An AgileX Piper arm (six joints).
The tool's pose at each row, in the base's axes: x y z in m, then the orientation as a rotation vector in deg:
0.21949 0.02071 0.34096 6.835 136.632 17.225
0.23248 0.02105 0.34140 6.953 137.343 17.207
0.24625 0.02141 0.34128 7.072 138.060 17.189
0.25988 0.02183 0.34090 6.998 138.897 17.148
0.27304 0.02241 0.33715 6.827 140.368 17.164
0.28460 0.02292 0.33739 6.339 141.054 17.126
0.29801 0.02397 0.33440 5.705 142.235 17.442
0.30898 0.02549 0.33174 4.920 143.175 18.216
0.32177 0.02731 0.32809 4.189 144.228 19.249
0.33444 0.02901 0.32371 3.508 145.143 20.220
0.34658 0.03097 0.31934 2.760 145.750 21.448
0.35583 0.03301 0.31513 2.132 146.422 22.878
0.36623 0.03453 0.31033 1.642 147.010 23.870
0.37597 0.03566 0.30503 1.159 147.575 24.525
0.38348 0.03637 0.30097 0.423 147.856 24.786
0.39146 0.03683 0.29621 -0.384 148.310 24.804
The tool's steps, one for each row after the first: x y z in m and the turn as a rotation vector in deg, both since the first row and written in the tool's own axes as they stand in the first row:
-0.00981 0.00046 0.00852 0.135 0.693 0.118
-0.01983 0.00081 0.01797 0.271 1.392 0.237
-0.02956 0.00114 0.02752 0.383 2.217 0.217
-0.03671 0.00079 0.03920 0.507 3.681 0.180
-0.04531 0.00137 0.04693 0.483 4.380 -0.138
-0.05307 0.00166 0.05831 0.235 5.622 -0.428
-0.05916 0.00249 0.06790 -0.401 6.694 -0.704
-0.06590 0.00337 0.07948 -1.180 7.913 -0.858
-0.07209 0.00395 0.09147 -1.913 8.990 -1.000
-0.07786 0.00478 0.10315 -2.875 9.810 -1.133
-0.08158 0.00573 0.11278 -3.927 10.724 -1.118
-0.08585 0.00602 0.12351 -4.649 11.488 -1.136
-0.08938 0.00582 0.13408 -5.140 12.182 -1.245
-0.09215 0.00551 0.14218 -5.472 12.559 -1.657
-0.09484 0.00478 0.15106 -5.632 13.078 -2.172

